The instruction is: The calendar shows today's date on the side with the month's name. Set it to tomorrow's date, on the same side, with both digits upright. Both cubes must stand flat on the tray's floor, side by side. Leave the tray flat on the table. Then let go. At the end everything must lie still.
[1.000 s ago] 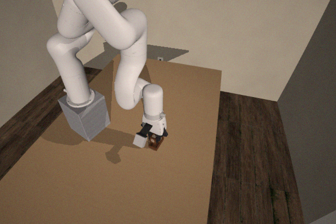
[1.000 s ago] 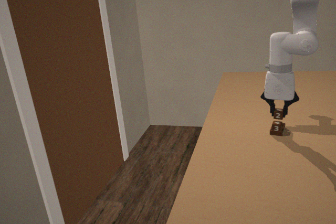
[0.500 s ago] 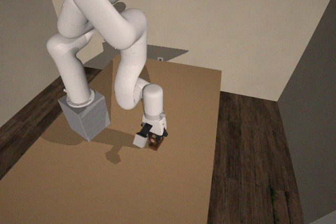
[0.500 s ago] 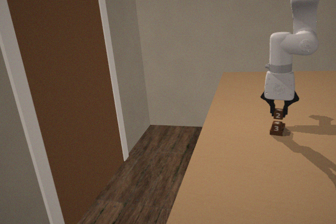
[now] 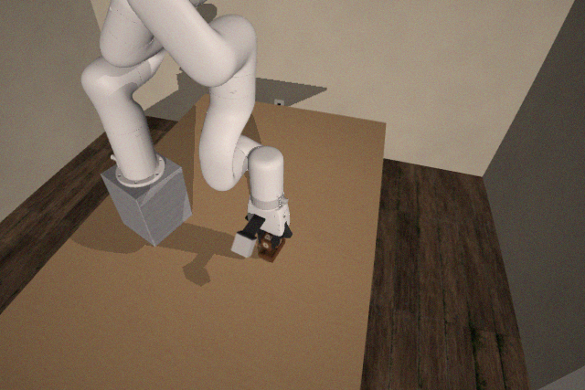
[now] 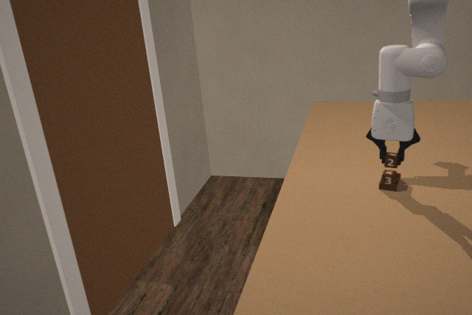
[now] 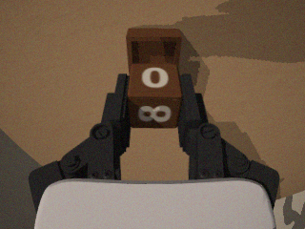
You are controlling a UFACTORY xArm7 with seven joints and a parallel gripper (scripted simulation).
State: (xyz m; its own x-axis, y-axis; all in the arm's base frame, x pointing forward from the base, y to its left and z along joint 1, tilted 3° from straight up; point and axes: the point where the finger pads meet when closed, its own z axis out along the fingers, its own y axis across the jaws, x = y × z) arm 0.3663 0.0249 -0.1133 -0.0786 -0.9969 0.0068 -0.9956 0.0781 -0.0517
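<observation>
Right now my hand is 10 mm above the digit cube. Also, from my hand: brown calendar tray (20 mm to the left, 70 mm below).
</observation>
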